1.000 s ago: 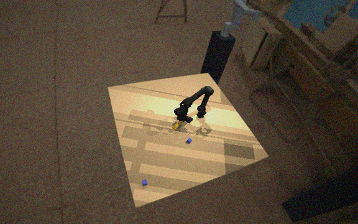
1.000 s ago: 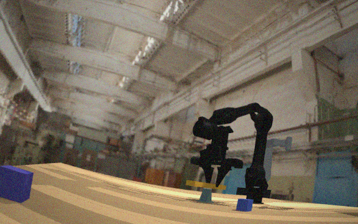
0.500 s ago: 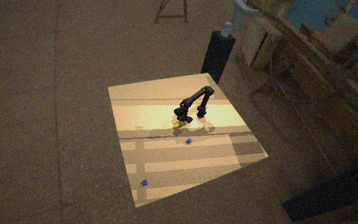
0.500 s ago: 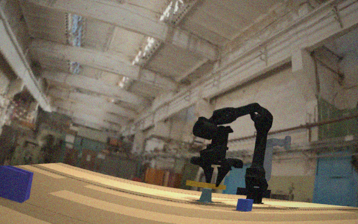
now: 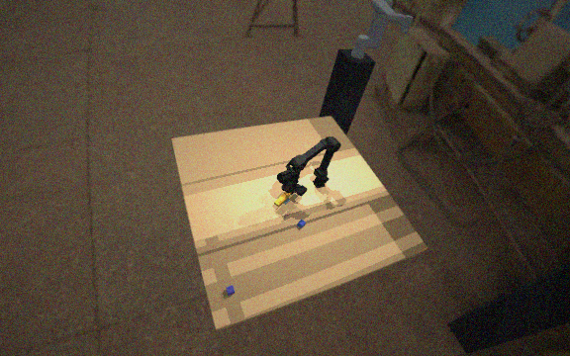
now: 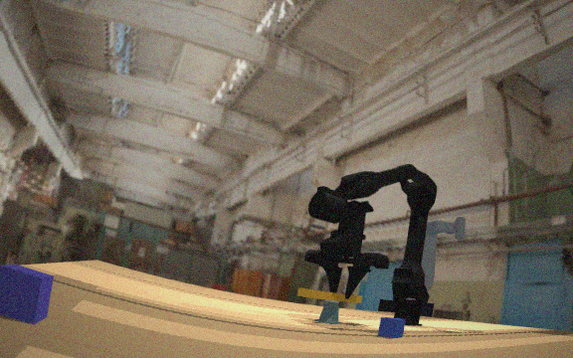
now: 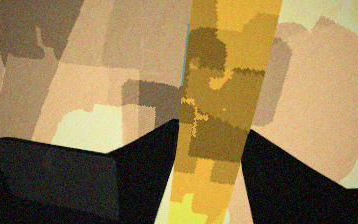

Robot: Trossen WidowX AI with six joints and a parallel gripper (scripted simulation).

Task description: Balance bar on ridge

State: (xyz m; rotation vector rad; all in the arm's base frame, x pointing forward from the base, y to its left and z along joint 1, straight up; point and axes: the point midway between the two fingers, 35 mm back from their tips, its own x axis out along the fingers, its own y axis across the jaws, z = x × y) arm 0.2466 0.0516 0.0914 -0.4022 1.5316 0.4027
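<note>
Now: gripper tip 20 mm short of the yellow bar and 10 mm to the right of it. Also, from my gripper tip: blue cube (490 mm ahead, 450 mm to the left, 40 mm below).
</note>
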